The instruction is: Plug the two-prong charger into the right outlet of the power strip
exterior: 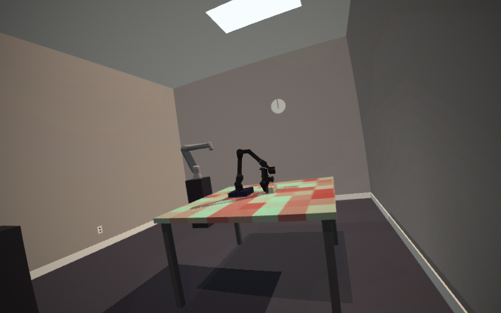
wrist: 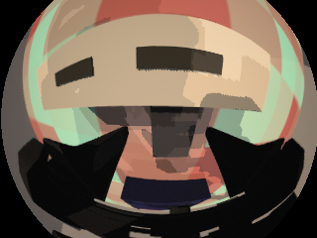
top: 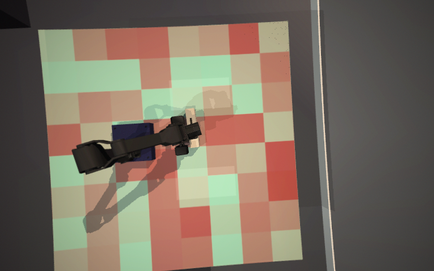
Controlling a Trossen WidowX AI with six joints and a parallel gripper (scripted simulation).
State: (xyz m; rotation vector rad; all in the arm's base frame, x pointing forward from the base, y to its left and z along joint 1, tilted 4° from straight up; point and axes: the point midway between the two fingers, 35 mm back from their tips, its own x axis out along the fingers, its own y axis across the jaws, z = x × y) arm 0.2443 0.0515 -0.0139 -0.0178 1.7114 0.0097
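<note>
My gripper tip is now 3 cm short of the dark grey charger and 1 cm below it.
</note>
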